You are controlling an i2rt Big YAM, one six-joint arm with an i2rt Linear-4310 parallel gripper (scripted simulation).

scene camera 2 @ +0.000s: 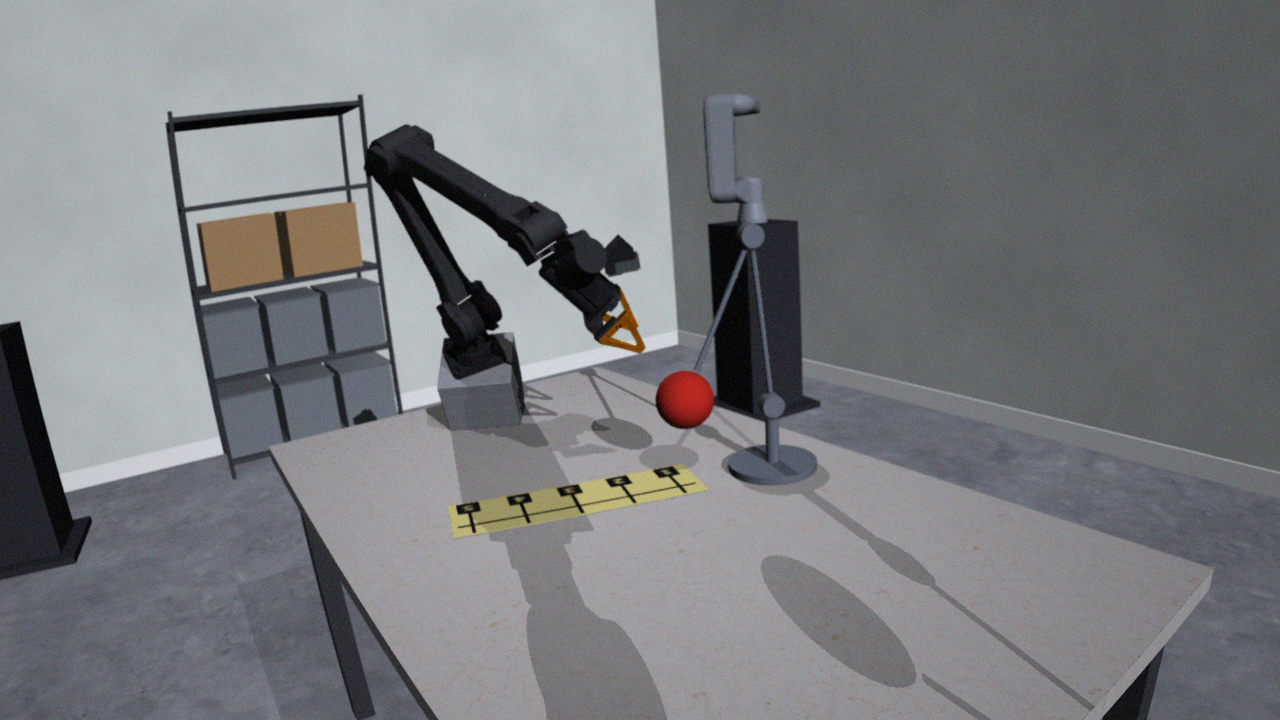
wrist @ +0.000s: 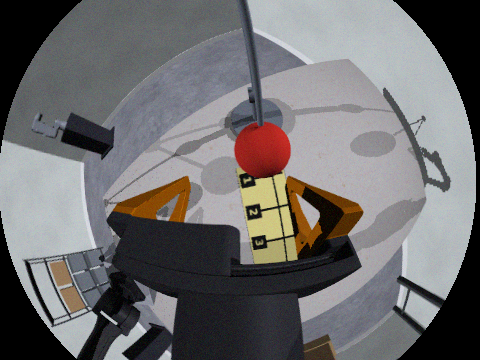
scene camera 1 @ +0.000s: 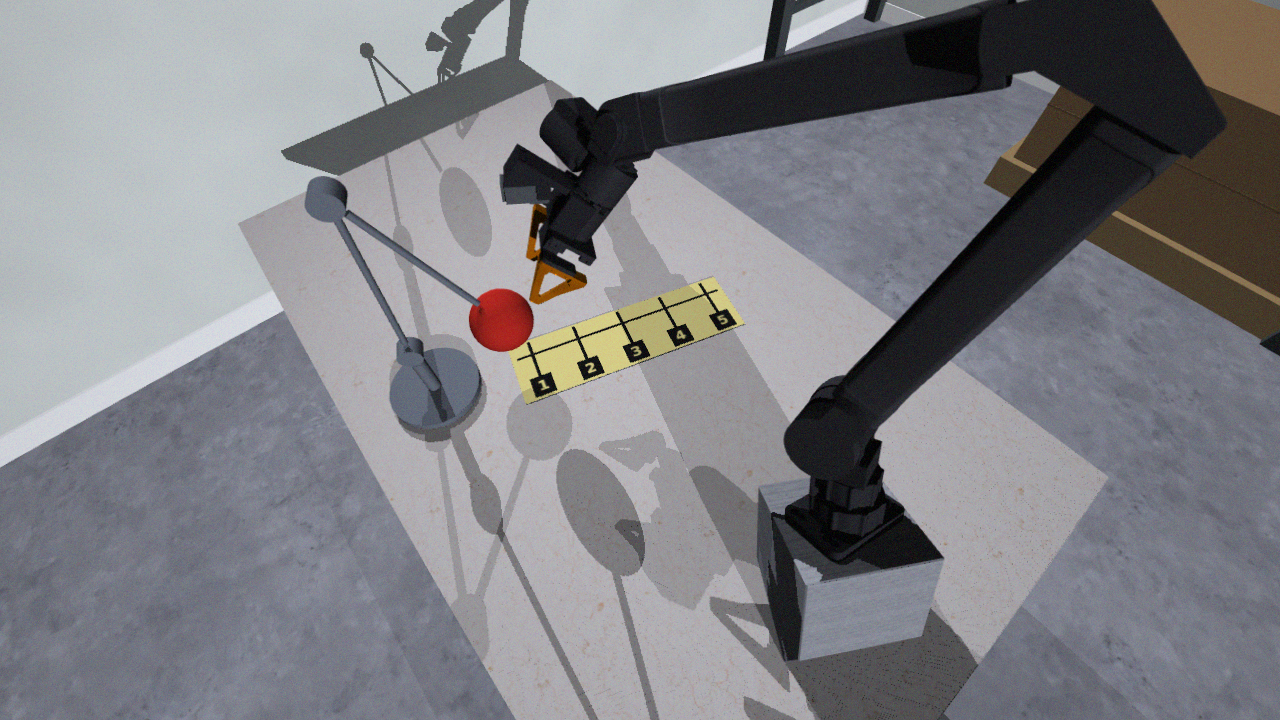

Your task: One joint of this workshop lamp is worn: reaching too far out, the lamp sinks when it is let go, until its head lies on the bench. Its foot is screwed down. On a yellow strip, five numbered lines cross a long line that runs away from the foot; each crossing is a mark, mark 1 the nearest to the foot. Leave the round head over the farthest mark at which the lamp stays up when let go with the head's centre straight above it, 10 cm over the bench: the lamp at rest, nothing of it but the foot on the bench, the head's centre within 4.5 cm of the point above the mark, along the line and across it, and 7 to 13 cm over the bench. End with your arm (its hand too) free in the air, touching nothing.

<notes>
The pictures show: the gripper, a red round head, a yellow strip and a round grey foot.
The gripper also shows in scene camera 2 and in the wrist view.
</notes>
